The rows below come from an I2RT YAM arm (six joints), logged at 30 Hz.
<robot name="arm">
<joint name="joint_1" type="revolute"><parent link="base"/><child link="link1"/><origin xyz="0 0 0.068" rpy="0 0 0"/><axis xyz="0 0 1"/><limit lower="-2.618" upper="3.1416"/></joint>
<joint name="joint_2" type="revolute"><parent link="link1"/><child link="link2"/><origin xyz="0.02 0.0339 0.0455" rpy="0 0 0"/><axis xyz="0 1 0"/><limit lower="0" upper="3.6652"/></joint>
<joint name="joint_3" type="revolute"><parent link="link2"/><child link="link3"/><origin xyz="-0.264 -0.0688 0" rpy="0 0 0"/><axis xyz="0 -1 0"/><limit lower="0" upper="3.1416"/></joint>
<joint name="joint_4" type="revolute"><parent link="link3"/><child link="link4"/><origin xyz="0.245 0.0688 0.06" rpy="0 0 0"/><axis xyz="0 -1 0"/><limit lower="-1.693" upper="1.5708"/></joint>
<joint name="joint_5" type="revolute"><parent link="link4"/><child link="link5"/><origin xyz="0.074 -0.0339 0.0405" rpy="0 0 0"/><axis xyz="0 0 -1"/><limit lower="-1.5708" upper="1.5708"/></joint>
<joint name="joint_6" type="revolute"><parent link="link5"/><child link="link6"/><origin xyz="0.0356 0 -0.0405" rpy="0 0 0"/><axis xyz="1 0 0"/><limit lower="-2.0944" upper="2.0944"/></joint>
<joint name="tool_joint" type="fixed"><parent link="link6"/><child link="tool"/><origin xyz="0 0 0" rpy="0 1.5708 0"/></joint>
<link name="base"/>
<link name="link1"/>
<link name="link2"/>
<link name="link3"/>
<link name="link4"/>
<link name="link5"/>
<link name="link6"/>
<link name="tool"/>
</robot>
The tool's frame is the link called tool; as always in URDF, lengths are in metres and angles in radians.
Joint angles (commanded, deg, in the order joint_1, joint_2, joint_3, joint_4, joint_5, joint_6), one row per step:
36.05, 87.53, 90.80, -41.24, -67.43, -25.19
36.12, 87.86, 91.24, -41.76, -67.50, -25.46
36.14, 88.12, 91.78, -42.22, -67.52, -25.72
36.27, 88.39, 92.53, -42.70, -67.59, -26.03
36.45, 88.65, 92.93, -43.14, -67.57, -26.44
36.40, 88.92, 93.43, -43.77, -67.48, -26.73
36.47, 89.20, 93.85, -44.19, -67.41, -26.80
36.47, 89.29, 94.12, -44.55, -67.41, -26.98
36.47, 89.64, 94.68, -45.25, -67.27, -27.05
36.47, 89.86, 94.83, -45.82, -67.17, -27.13
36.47, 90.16, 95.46, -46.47, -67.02, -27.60
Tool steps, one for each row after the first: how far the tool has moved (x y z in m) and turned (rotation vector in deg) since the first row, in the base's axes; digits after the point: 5 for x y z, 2 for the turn. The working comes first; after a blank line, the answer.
Tool pose at each row, in the base's axes (x y z in m, rotation vector in deg; the steps are taken from these numbers as rounded here):
0.23849, 0.21425, 0.39720, -89.06, 78.36, 80.14
0.23900, 0.21512, 0.39725, -89.26, 78.42, 80.29
0.23944, 0.21559, 0.39826, -89.40, 78.33, 80.26
0.23940, 0.21649, 0.40034, -89.68, 77.90, 80.23
0.23931, 0.21767, 0.40059, -90.02, 77.71, 80.22
0.23998, 0.21779, 0.40107, -90.09, 77.93, 80.12
0.24042, 0.21858, 0.40132, -90.17, 78.15, 80.18
0.24041, 0.21857, 0.40187, -90.25, 78.16, 80.16
0.24115, 0.21907, 0.40213, -90.25, 78.68, 80.21
0.24158, 0.21936, 0.40106, -90.26, 79.32, 80.37
0.24213, 0.21972, 0.40201, -90.46, 79.29, 80.09

0.00051, 0.00087, 0.00005, -0.13, 0.10, 0.19
0.00095, 0.00134, 0.00106, -0.15, 0.02, 0.29
0.00091, 0.00224, 0.00314, -0.02, -0.24, 0.55
0.00082, 0.00342, 0.00339, -0.07, -0.39, 0.81
0.00149, 0.00354, 0.00387, -0.27, -0.36, 0.76
0.00193, 0.00433, 0.00412, -0.45, -0.23, 0.80
0.00192, 0.00432, 0.00467, -0.50, -0.25, 0.84
0.00266, 0.00482, 0.00493, -0.84, 0.03, 0.75
0.00309, 0.00511, 0.00386, -1.25, 0.43, 0.70
0.00364, 0.00547, 0.00481, -1.37, 0.20, 0.70

